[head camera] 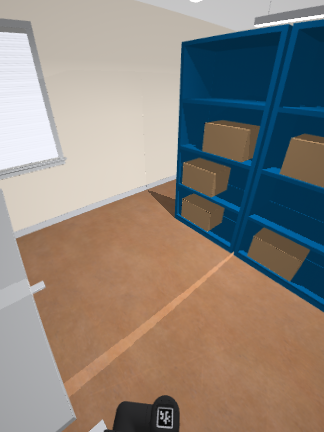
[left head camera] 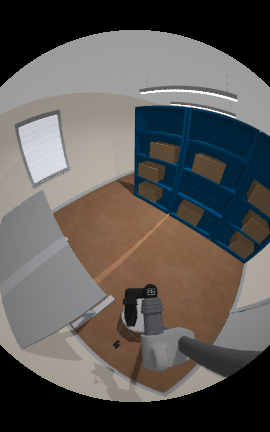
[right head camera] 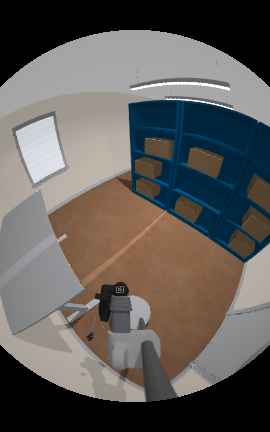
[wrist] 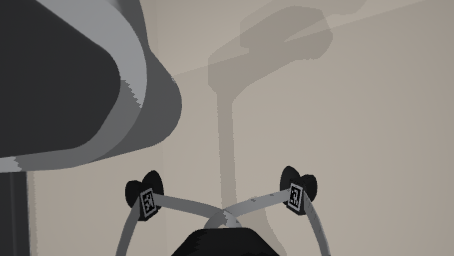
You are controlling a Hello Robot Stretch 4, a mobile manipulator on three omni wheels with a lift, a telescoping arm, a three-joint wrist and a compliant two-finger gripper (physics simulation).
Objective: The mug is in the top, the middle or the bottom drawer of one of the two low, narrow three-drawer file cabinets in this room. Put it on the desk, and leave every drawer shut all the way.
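Pixels of known places: gripper, fingertip midpoint: (left head camera: 131, 349) (right head camera: 103, 343) (wrist: 221, 183); robot's base, origin of the base link: (left head camera: 139, 314) (right head camera: 131, 311).
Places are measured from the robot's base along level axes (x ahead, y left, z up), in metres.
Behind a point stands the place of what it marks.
Observation:
The grey desk (head camera: 30, 355) {x 0.273, y 0.375, z 0.923 m} (left head camera: 37, 305) {x 0.014, y 0.612, z 0.923 m} (right head camera: 37, 290) {x 0.077, y 0.526, z 0.923 m} stands at the left in the head views; its top shows nothing standing on it. My gripper (wrist: 221, 183) {x -0.131, y 0.095, z 0.907 m} (left head camera: 117, 344) (right head camera: 90, 336) is open and empty, its two fingertips wide apart in the wrist view, with the beige wall and the arm's shadow beyond them. In the left and right head views it hangs low, to the right of the desk. The mug and the two file cabinets do not show in these views.
A tall blue shelf unit (head camera: 236, 200) (left head camera: 186, 150) {x 1.650, y -0.731, z 1.235 m} (right head camera: 179, 150) {x 1.638, y -0.716, z 1.153 m} with several cardboard boxes stands at the right. A window (head camera: 25, 100) {x 2.183, y 1.503, z 1.442 m} (left head camera: 44, 147) {x 2.060, y 1.631, z 1.394 m} (right head camera: 41, 150) {x 2.043, y 1.646, z 1.363 m} is in the left wall. A grey panel (left head camera: 250, 330) (right head camera: 235, 345), perhaps the door, is at the lower right.

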